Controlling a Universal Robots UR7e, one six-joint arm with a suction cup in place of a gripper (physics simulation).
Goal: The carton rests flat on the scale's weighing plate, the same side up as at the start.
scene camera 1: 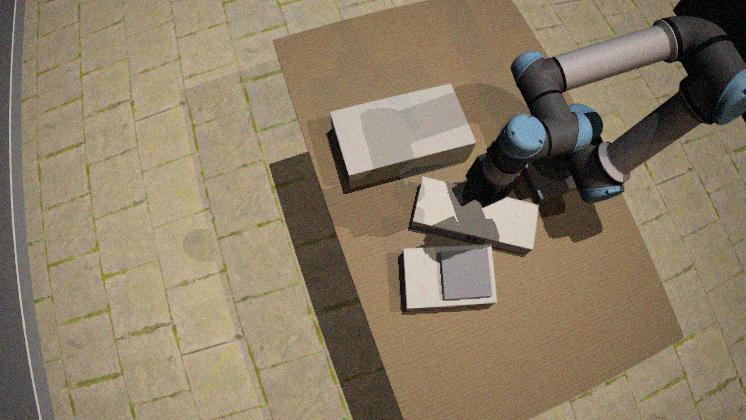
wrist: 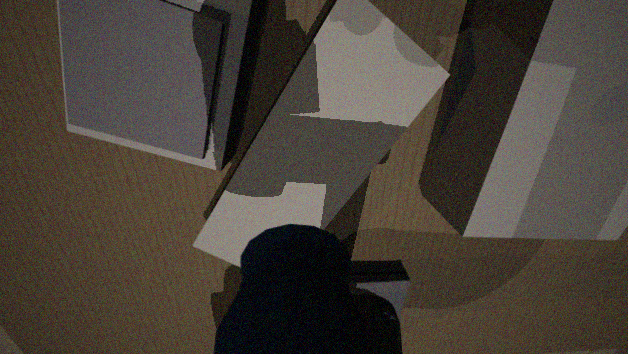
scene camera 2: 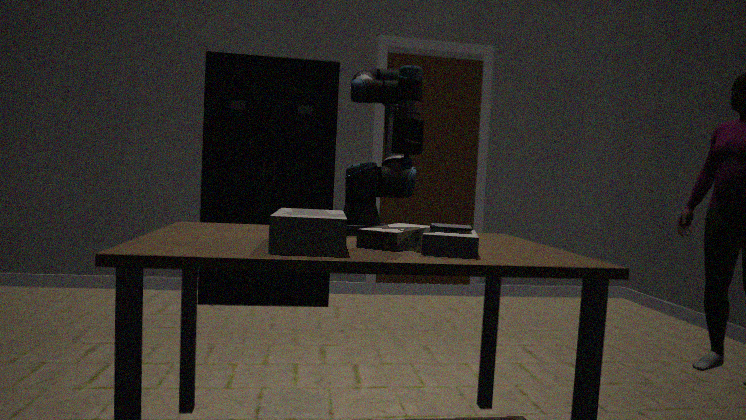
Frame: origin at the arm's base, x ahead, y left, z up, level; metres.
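Where they show: end effector, tool point: [wrist: 296, 268] [scene camera 2: 405, 168]; arm's base, origin of the base link: [scene camera 1: 553, 157] [scene camera 2: 360, 224].
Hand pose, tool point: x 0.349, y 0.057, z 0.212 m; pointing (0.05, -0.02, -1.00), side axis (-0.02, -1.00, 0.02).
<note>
Things, the pixels of their top centre, and the offset from my tool point. Level surfaces: height alone.
- carton, middle of its top: [wrist: 304, 171] [scene camera 1: 478, 212] [scene camera 2: 398, 227] dz -0.191, dx -0.044, dy +0.000 m
- scale, middle of its top: [wrist: 141, 26] [scene camera 1: 451, 274] [scene camera 2: 450, 226] dz -0.170, dx +0.105, dy +0.119 m
- table, its level: dz -0.245 m
The carton [scene camera 1: 511, 221] [scene camera 2: 404, 228] [wrist: 370, 75], a flat white box, lies on the table beside the scale, turned at an angle to it and apart from its weighing plate. The scale [scene camera 1: 421, 281] [scene camera 2: 450, 246] is a low white body. Its grey square weighing plate [scene camera 1: 469, 276] [scene camera 2: 452, 228] [wrist: 130, 75] bears no carton. My suction gripper [scene camera 1: 481, 188] [scene camera 2: 407, 157] [wrist: 297, 245] is open, with no box on its cup. It hangs above the carton, with a gap below it in the second scene view. The cup hides part of the carton's near end in the wrist view.
A larger, taller white box [scene camera 1: 388, 140] [scene camera 2: 308, 233] [wrist: 545, 150] stands on the table [scene camera 1: 563, 318] [scene camera 2: 542, 255], on the carton's other side from the scale. The arm's base is at the table's far side. A person [scene camera 2: 723, 208] stands at the right.
</note>
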